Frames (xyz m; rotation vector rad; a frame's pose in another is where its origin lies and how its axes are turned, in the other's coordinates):
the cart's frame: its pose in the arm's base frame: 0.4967 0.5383 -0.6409 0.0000 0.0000 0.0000
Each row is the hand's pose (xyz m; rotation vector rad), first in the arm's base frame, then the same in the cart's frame.
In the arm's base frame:
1: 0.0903 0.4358 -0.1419 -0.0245 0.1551 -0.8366
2: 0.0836 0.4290 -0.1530 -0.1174 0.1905 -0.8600
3: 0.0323 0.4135 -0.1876 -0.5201 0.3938 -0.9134
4: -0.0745 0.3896 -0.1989 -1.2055 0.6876 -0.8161
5: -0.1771 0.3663 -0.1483 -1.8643 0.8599 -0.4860
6: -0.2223 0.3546 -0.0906 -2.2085 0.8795 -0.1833
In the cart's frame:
1: -0.4064 -0.1025 0.4990 -0.0245 0.1551 -0.8366
2: -0.4131 -0.1093 0.4879 -0.1174 0.1905 -0.8600
3: -0.4644 -0.1248 0.4533 -0.5201 0.3938 -0.9134
4: -0.5712 -0.1487 0.4420 -1.2055 0.6876 -0.8161
5: -0.6738 -0.1720 0.4926 -1.8643 0.8599 -0.4860
6: -0.7190 -0.1837 0.5503 -2.2085 0.8795 -0.1833

